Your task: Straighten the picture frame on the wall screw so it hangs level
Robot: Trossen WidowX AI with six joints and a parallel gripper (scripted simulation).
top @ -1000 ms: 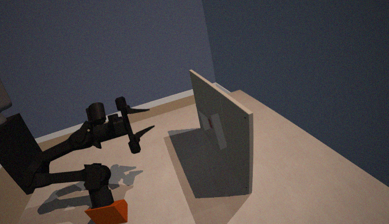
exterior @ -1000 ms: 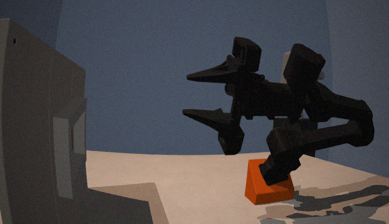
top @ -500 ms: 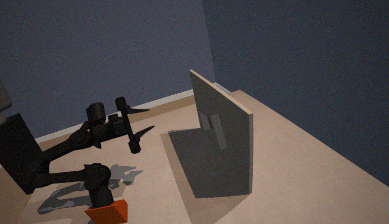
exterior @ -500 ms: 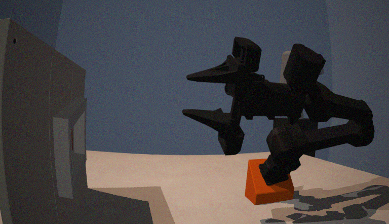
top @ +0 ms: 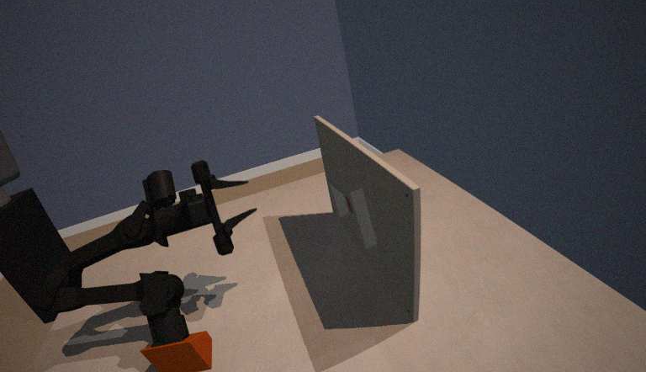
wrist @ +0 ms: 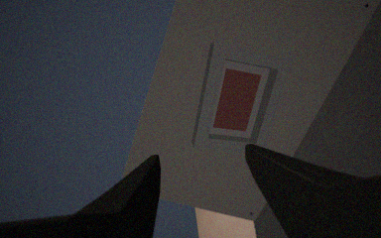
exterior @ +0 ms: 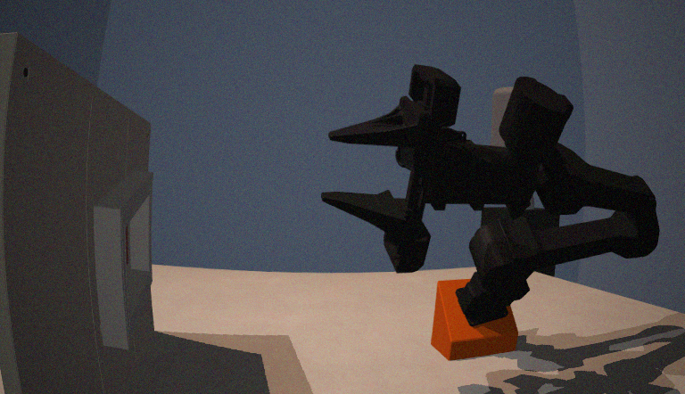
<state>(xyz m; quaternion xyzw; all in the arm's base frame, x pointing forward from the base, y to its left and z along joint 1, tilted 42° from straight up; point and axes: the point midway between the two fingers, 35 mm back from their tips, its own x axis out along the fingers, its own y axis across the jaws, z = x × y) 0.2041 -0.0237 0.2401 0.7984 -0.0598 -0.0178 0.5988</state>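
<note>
Right now my gripper tip is 19 cm short of the picture frame, 8 cm above it and 3 cm to the left of it. Round my gripper tip: grey wall panel: 20 cm ahead, 9 cm below, 3 cm to the right.
</note>
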